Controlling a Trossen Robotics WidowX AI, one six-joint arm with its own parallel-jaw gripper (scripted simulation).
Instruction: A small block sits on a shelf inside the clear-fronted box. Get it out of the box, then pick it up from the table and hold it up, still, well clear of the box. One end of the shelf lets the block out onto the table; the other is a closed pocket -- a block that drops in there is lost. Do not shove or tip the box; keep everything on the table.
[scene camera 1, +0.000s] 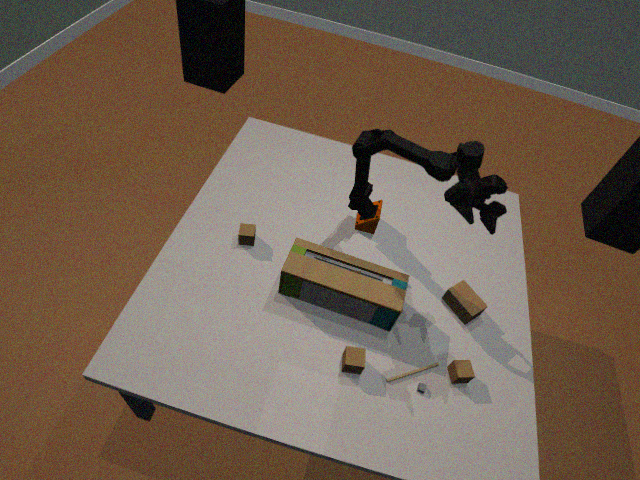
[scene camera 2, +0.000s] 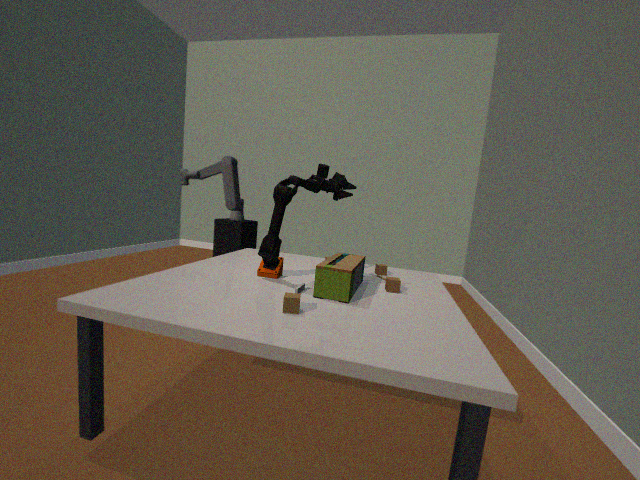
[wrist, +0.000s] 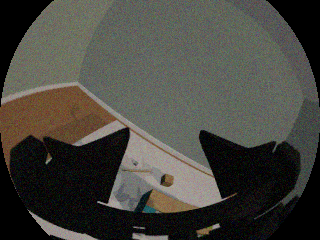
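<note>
You'd see the gripper in the pictures, and it's there in the wrist view too. There's also a tan block in the pictures.
</note>
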